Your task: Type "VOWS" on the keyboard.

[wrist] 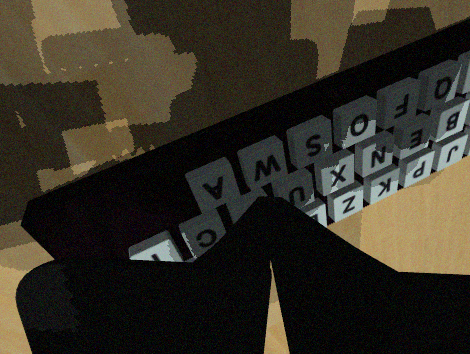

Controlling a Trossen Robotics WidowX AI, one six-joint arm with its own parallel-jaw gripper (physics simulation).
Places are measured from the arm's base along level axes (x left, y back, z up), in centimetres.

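Pixels of known places: gripper, fingertip midpoint: [268, 208].
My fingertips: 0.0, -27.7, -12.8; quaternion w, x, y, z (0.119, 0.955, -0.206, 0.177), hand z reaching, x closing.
Observation:
For each thing: its top centre in the pictures, then the offset to it from my fingertips, as dx, dy, dz. "spot": a spot on its surface instead. Level surfaces: height alone.
- black keyboard, surface spot: [115, 205] spot: -4.4, +2.6, -0.9
- W key, middle of its top: [266, 166] +0.5, +1.4, -0.4
- S key, middle of its top: [314, 145] +2.4, +1.2, -0.4
- O key, middle of its top: [359, 125] +4.3, +1.1, -0.4
- V key, middle of its top: [253, 216] -0.6, -0.4, -0.4
- C key, middle of its top: [206, 238] -2.5, -0.2, -0.4
- U key, middle of its top: [296, 195] +1.3, -0.6, -0.4
- X key, middle of its top: [338, 175] +3.2, -0.7, -0.4
- N key, middle of its top: [378, 156] +5.1, -0.9, -0.4
- Z key, middle of its top: [349, 204] +3.5, -2.7, -0.4
- wooden table, its level: dz -2.0
The black keyboard [115, 205] runs diagonally across the wrist view, its letters upside down. In its far row are the W key [265, 165], S key [314, 144] and O key [359, 124]. The V key [244, 202] lies between the C key [206, 237] and U key [296, 194]; its letter is hidden by the fingertips. My gripper [268, 208] is shut and empty, its tips over the right part of the V key, beside the U key. Whether the tips touch or press the key cannot be told.
The A key [215, 185] is left of W. The X key [338, 175] and N key [378, 156] are right of U, with the Z key [348, 202] in the near row. Dark shadows cross the wooden table [425, 220] and several keys. The fingers hide the near left keys.

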